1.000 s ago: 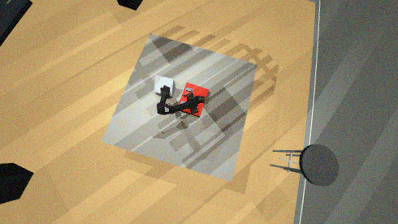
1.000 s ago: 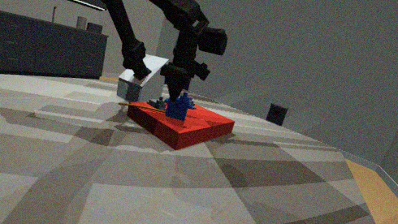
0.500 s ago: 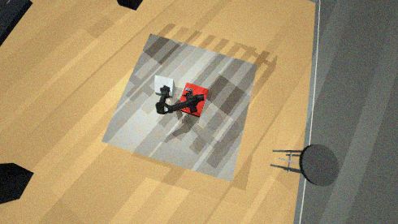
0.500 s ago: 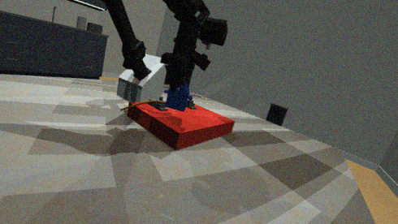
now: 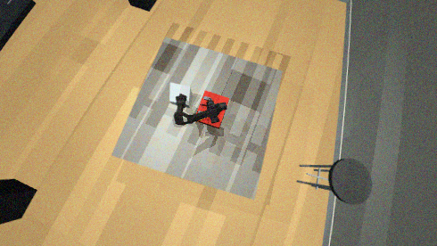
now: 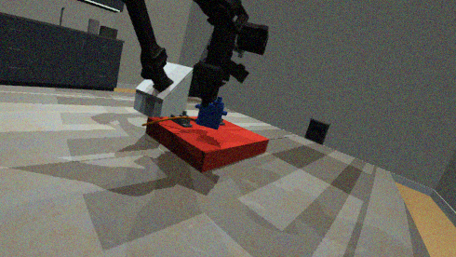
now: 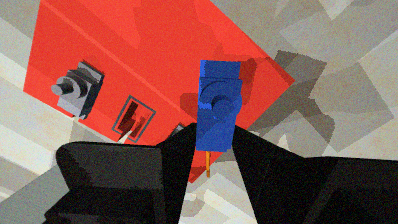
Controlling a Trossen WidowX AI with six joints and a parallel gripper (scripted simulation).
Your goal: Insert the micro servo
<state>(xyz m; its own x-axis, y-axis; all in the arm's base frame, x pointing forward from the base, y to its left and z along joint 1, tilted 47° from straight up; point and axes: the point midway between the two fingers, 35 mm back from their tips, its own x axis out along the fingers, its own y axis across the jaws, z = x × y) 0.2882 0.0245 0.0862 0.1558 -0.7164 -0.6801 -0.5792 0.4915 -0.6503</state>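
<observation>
The red deck is 100 mm below my gripper tip, 80 mm to the left of it and 10 mm ahead of it.
</observation>
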